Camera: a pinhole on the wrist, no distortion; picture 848 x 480 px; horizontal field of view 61.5 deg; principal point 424.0 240.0 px. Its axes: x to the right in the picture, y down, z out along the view. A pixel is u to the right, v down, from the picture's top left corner.
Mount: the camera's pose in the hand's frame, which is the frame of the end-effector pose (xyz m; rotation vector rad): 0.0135 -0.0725 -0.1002 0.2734 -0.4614 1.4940
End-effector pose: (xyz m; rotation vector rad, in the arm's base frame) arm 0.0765 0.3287 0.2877 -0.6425 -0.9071 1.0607
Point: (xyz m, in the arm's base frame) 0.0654 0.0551 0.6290
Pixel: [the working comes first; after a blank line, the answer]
In the camera's frame: -0.1462 0.1125 0.3965

161.1 442.3
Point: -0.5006 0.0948 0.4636
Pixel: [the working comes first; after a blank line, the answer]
In the camera's frame: 0.3992 0.2257 0.5939

outside the picture
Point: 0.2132 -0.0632 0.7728
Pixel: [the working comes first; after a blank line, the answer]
In the camera's frame: -0.3765 0.1379 0.4501

outside the picture
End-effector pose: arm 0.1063 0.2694 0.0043 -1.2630 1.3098 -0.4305
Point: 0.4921 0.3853 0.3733
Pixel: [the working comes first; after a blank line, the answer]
In the camera's frame: -0.1343 0.0998 0.5375

245.9 372.3
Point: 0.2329 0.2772 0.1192
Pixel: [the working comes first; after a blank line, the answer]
In the camera's frame: 0.0204 0.0111 0.2034

495.4 278.8
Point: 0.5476 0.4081 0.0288
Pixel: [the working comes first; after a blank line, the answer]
In the camera's frame: 0.1793 -0.0526 0.5116

673.8 166.7
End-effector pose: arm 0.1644 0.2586 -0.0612 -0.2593 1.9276 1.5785
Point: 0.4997 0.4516 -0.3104
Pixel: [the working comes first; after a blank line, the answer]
In the camera's frame: -0.0366 0.0263 0.4934

371.1 278.0
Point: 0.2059 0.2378 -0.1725
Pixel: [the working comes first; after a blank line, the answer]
In the camera's frame: 0.0077 -0.0272 0.1111

473.6 65.2
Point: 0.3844 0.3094 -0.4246
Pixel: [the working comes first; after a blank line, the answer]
In the camera's frame: -0.1718 -0.0837 0.3663

89.7 77.1
